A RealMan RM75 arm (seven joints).
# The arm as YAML. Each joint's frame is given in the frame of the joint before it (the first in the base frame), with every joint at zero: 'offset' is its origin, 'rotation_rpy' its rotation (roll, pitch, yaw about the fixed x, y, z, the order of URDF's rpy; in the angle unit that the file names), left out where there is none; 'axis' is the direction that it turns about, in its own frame. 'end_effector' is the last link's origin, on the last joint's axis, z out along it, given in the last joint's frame.
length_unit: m
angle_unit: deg
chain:
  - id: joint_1
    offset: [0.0, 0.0, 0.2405]
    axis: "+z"
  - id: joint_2
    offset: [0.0, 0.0, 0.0]
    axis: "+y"
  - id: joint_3
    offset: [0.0, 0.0, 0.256]
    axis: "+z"
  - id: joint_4
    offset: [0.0, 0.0, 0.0]
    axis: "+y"
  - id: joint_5
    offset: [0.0, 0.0, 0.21]
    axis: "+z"
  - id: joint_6
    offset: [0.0, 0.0, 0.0]
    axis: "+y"
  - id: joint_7
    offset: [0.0, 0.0, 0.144]
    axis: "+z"
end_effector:
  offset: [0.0, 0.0, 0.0]
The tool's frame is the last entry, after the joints.
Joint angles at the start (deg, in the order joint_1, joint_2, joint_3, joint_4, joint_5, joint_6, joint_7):
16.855 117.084 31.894 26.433 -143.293 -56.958 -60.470
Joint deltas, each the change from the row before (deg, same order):
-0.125 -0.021 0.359 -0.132 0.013 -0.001 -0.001
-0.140 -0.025 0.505 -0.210 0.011 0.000 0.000
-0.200 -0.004 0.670 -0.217 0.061 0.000 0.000
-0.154 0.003 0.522 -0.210 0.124 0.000 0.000
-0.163 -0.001 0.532 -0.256 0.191 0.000 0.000
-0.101 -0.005 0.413 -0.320 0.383 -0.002 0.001
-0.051 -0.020 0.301 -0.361 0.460 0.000 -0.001
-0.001 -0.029 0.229 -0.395 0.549 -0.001 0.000
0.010 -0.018 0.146 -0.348 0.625 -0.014 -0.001
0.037 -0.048 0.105 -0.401 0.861 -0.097 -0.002
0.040 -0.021 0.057 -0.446 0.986 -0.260 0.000
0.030 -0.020 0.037 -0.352 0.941 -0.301 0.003
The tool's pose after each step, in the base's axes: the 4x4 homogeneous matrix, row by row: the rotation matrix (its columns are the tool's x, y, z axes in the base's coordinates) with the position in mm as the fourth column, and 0 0 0 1 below. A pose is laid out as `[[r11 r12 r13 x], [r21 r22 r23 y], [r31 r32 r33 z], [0 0 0 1]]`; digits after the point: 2 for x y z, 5 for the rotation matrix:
[[0.83673 0.46872 -0.28317 289.51], [0.46004 -0.32114 0.82779 270.33], [0.29707 -0.82290 -0.48433 -101.44], [0 0 0 1]]
[[0.84014 0.46713 -0.27560 291.73], [0.45071 -0.31864 0.83387 270.96], [0.30171 -0.82478 -0.47824 -99.65], [0 0 0 1]]
[[0.84522 0.46349 -0.26603 294.32], [0.43786 -0.31521 0.84198 271.70], [0.30640 -0.82814 -0.46937 -97.45], [0 0 0 1]]
[[0.84965 0.46026 -0.25740 296.61], [0.42644 -0.31253 0.84880 272.30], [0.31022 -0.83096 -0.46182 -95.61], [0 0 0 1]]
[[0.85451 0.45679 -0.24731 299.29], [0.41342 -0.30983 0.85621 272.87], [0.31448 -0.83388 -0.45359 -93.56], [0 0 0 1]]
[[0.85956 0.45315 -0.23624 302.16], [0.39944 -0.30742 0.86368 273.57], [0.31875 -0.83675 -0.44525 -91.45], [0 0 0 1]]
[[0.86400 0.45038 -0.22509 305.10], [0.38600 -0.30548 0.87045 274.27], [0.32327 -0.83895 -0.43778 -89.39], [0 0 0 1]]
[[0.86816 0.44789 -0.21377 308.06], [0.37255 -0.30358 0.87695 275.08], [0.32788 -0.84097 -0.43042 -87.28], [0 0 0 1]]
[[0.87234 0.44460 -0.20335 310.67], [0.35959 -0.30167 0.88300 275.82], [0.33124 -0.84340 -0.42304 -85.38], [0 0 0 1]]
[[0.87718 0.44017 -0.19185 313.64], [0.34429 -0.29807 0.89029 276.81], [0.33469 -0.84700 -0.41301 -82.84], [0 0 0 1]]
[[0.88220 0.43451 -0.18144 316.46], [0.32869 -0.29236 0.89805 277.73], [0.33717 -0.85190 -0.40074 -80.10], [0 0 0 1]]
[[0.88684 0.42840 -0.17317 318.71], [0.31481 -0.28582 0.90510 278.58], [0.33825 -0.85719 -0.38835 -77.53], [0 0 0 1]]

